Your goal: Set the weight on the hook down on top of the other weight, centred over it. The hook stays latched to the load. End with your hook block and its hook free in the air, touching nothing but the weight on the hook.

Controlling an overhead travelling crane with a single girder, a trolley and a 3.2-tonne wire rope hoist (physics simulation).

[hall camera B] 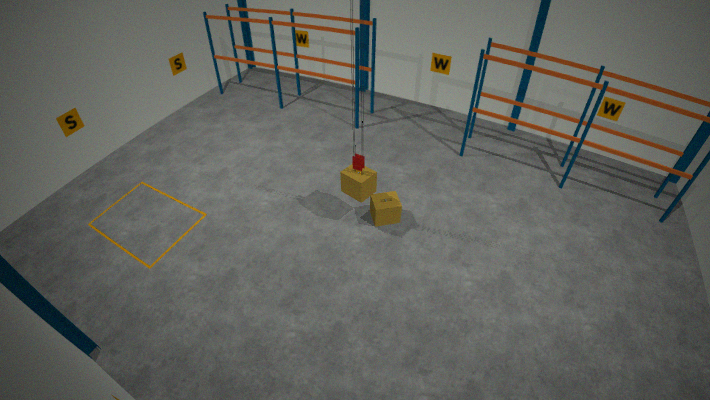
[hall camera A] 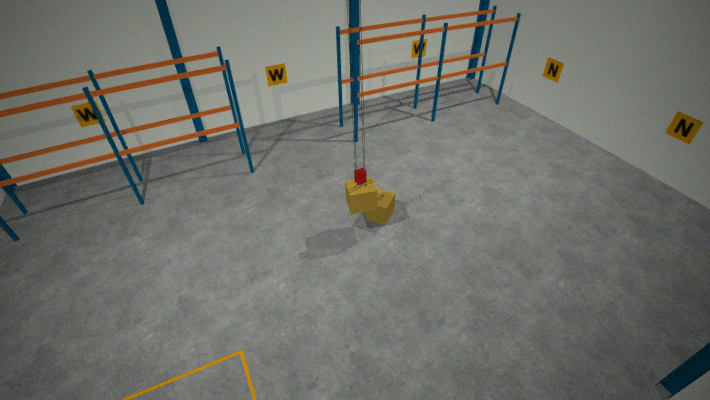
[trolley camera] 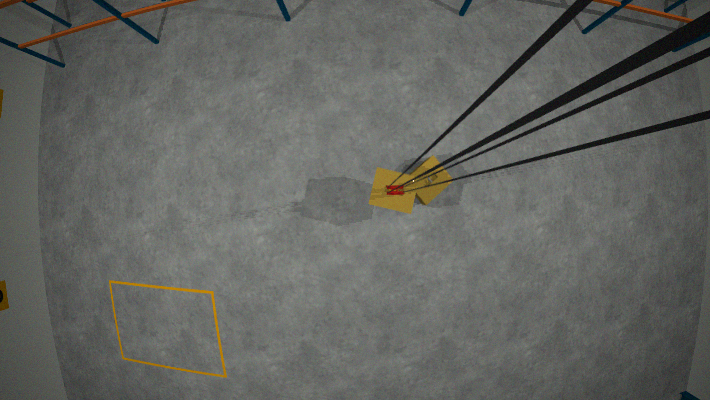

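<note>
A yellow block-shaped weight [hall camera A: 362, 198] [hall camera B: 358, 184] [trolley camera: 385, 201] hangs in the air under my red hook block [hall camera A: 360, 176] [hall camera B: 358, 162] [trolley camera: 395, 190]. My hook is shut on this weight; the hook itself is too small to see clearly. The other yellow weight [hall camera A: 382, 211] [hall camera B: 386, 212] [trolley camera: 433, 176] stands on the floor and is turned differently. In the trolley camera the hanging weight lies to the left of the standing weight and overlaps its left corner. In hall camera B the hanging weight is up and to the left of it, off its centre.
Blue and orange racks [hall camera A: 436, 75] [hall camera B: 273, 65] stand along the W wall, with more racks [hall camera A: 116, 150] [hall camera B: 582, 137] on the other side. A yellow outlined square [hall camera A: 182, 375] [hall camera B: 173, 198] [trolley camera: 161, 286] is marked on the floor. Shadows [trolley camera: 337, 201] lie beside the weights.
</note>
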